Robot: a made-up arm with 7 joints. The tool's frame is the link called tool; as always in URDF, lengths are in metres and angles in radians. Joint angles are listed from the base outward. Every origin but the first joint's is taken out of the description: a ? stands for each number. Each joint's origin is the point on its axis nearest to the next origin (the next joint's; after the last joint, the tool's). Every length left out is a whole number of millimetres.
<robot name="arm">
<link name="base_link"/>
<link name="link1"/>
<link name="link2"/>
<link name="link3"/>
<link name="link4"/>
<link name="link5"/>
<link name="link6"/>
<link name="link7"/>
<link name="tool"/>
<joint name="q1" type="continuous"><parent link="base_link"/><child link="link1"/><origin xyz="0.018 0.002 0.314" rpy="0 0 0"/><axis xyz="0 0 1"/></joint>
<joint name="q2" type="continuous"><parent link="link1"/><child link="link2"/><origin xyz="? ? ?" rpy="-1.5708 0 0"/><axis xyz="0 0 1"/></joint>
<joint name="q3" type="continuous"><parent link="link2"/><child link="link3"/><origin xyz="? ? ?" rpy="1.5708 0 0"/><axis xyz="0 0 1"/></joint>
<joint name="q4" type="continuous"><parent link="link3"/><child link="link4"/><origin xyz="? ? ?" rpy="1.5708 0 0"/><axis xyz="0 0 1"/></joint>
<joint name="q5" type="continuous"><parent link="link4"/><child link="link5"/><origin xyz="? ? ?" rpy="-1.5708 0 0"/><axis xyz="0 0 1"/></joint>
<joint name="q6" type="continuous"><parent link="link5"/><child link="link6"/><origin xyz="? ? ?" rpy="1.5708 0 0"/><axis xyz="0 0 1"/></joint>
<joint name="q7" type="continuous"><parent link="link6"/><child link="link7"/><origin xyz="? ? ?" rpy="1.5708 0 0"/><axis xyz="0 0 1"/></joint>
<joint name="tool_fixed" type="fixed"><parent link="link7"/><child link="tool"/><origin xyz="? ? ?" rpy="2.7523 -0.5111 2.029"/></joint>
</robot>
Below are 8 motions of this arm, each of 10 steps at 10 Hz.
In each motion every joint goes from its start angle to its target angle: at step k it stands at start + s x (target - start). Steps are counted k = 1, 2, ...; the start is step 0. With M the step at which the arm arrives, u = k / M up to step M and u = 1 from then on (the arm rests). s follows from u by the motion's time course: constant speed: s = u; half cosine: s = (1 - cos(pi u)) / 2; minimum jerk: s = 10 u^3 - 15 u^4 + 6 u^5.
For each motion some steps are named. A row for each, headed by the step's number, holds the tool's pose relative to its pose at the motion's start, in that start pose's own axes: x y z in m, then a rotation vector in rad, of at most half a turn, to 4 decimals.
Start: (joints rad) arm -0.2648 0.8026 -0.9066 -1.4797 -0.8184 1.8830 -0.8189
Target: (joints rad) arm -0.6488 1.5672 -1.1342 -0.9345 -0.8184 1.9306 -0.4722
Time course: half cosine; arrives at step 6
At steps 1, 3, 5, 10:
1: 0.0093 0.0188 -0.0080 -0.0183 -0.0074 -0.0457
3: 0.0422 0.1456 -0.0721 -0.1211 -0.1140 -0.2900
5: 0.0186 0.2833 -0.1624 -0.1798 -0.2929 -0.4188
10: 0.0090 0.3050 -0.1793 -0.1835 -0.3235 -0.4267

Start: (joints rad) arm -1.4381 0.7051 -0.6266 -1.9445 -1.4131 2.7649 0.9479
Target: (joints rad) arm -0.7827 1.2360 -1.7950 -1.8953 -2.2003 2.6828 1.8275
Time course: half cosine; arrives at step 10
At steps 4, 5, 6, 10:
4: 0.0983 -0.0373 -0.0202 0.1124 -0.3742 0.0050
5: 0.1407 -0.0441 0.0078 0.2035 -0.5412 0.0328
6: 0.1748 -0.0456 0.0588 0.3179 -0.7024 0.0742
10: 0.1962 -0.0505 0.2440 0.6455 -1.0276 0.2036

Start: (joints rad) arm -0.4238 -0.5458 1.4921 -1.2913 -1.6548 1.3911 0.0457
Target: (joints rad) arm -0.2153 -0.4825 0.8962 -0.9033 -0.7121 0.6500 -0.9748
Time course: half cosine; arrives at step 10
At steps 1, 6, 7, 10:
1: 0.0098 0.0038 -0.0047 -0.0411 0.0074 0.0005
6: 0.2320 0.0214 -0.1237 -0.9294 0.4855 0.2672
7: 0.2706 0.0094 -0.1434 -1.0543 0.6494 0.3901
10: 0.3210 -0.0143 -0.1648 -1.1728 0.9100 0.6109

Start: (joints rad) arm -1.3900 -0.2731 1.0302 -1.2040 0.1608 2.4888 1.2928
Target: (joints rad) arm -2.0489 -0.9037 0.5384 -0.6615 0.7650 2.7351 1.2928
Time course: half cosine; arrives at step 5
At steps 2, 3, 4, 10:
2: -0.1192 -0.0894 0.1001 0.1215 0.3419 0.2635
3: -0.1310 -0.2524 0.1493 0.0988 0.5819 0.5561
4: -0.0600 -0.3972 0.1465 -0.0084 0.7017 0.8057
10: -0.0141 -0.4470 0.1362 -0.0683 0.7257 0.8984

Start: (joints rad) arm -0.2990 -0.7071 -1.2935 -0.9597 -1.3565 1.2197 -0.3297
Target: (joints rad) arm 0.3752 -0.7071 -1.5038 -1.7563 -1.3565 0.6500 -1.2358
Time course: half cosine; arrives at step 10
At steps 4, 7, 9, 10:
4: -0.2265 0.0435 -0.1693 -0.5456 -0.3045 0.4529
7: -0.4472 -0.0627 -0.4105 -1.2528 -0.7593 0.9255
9: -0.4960 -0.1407 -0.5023 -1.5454 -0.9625 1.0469
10: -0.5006 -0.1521 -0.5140 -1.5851 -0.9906 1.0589

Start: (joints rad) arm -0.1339 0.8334 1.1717 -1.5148 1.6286 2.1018 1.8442
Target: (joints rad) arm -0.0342 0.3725 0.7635 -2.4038 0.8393 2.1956 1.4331
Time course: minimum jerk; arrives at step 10
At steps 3, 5, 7, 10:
3: -0.0399 0.0430 -0.0026 0.0874 0.1448 0.1902
5: -0.1244 0.1152 0.0316 0.3084 0.3862 0.5559
7: -0.1978 0.1705 0.1080 0.5806 0.5457 0.8550
10: -0.2263 0.1949 0.1555 0.7266 0.5905 0.9674

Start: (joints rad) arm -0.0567 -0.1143 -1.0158 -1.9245 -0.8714 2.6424 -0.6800
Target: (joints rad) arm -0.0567 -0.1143 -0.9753 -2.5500 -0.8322 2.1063 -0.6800
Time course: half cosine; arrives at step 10
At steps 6, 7, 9, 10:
6: -0.1286 0.0029 -0.2330 -0.5544 0.3923 0.0684
7: -0.1657 -0.0102 -0.2771 -0.6807 0.4633 0.0896
9: -0.2175 -0.0347 -0.3295 -0.8491 0.5486 0.1207
10: -0.2248 -0.0387 -0.3360 -0.8721 0.5595 0.1252

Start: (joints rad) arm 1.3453 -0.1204 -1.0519 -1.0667 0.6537 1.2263 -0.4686
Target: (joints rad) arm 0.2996 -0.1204 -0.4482 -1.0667 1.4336 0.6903 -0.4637
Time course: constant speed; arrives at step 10
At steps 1, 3, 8, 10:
1: 0.0010 -0.0079 0.0084 -0.0194 0.0555 0.0104
3: 0.0007 -0.0243 0.0236 -0.0625 0.1566 0.0423
8: -0.0106 -0.0695 0.0551 -0.1944 0.3441 0.1746
10: -0.0179 -0.0903 0.0660 -0.2555 0.3906 0.2427

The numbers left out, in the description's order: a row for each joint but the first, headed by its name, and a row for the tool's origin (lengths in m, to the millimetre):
q2: 0.019 0.037 0
q3: 0.019 -0.33 0
q4: 0.056 -0.007 0
q5: -0.13 0.469 0
q6: -0.001 0.029 0
q7: 0.123 -0.009 0
tool: 0.015 0.001 0

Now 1 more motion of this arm.
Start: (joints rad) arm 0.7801 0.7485 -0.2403 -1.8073 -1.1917 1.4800 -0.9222
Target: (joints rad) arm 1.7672 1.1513 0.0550 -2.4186 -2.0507 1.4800 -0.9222
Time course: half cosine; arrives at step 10
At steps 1, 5, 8, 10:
1: -0.0221 0.0079 0.0081 -0.0207 -0.0487 -0.0050
5: -0.4177 0.1646 -0.0151 -0.4176 -1.0112 -0.1802
8: -0.5862 0.2826 -0.2258 -0.7759 -1.8242 -0.3909
10: -0.5946 0.3036 -0.2845 -0.8698 -2.0109 -0.4399

